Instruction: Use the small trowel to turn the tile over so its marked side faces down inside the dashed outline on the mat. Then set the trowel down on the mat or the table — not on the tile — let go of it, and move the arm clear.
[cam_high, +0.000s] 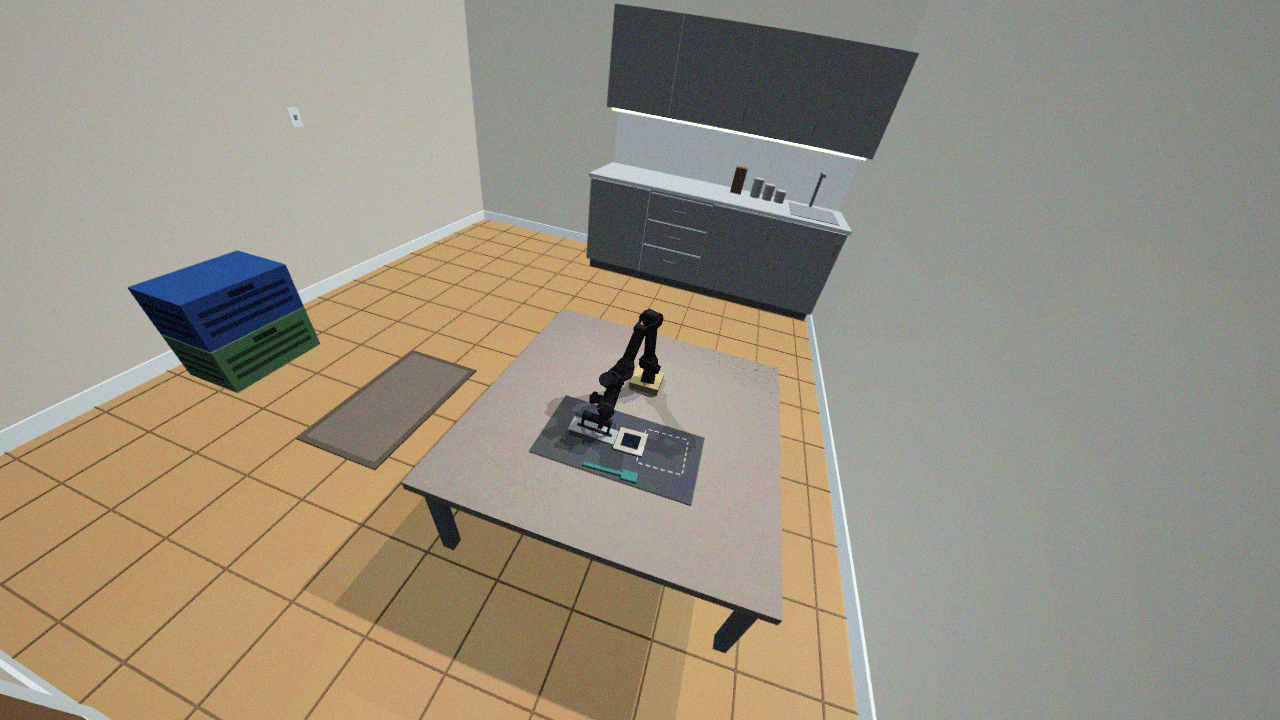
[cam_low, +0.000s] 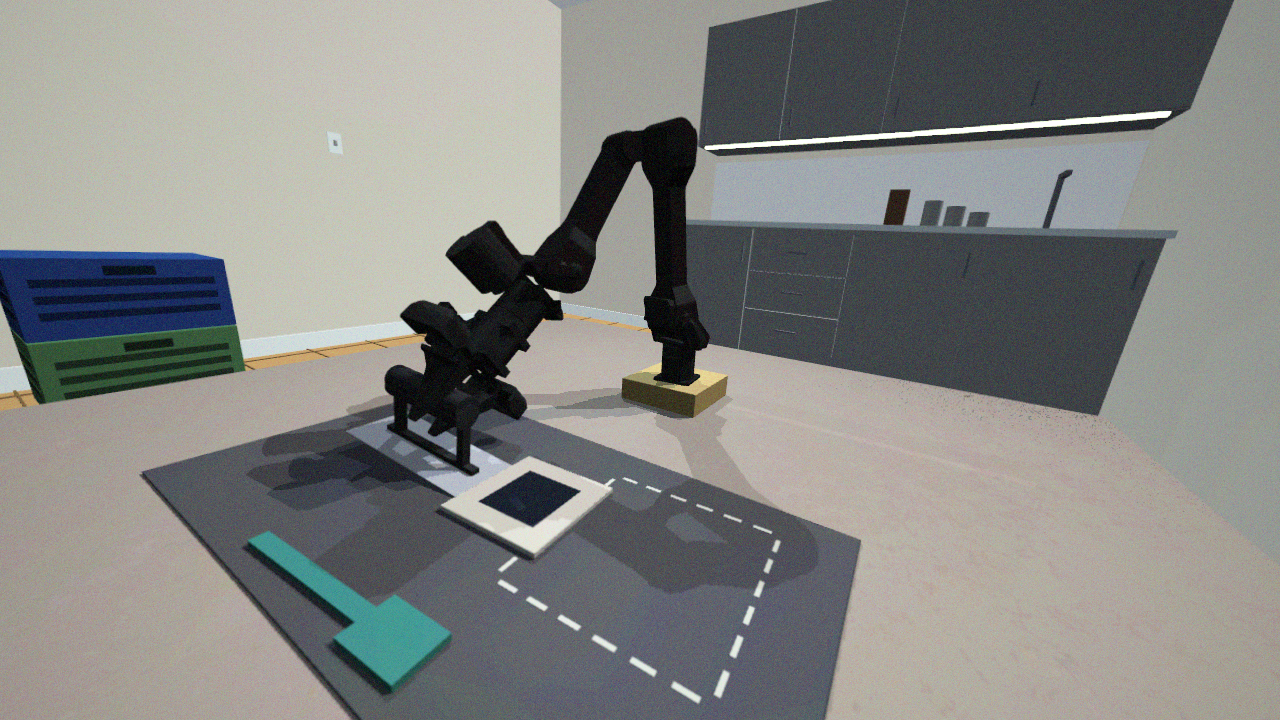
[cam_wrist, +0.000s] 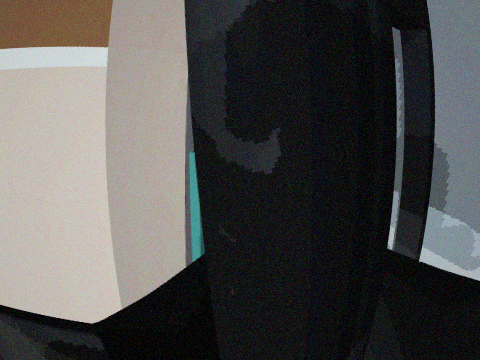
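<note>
Now: gripper tip 100 mm to the right of the dark mat and 80 mm above it. From my gripper tip the other things lie so: cream tile (20 mm behind, 130 mm to the left, 50 mm below); teal trowel (140 mm ahead, 110 mm to the left, 50 mm below).
</note>
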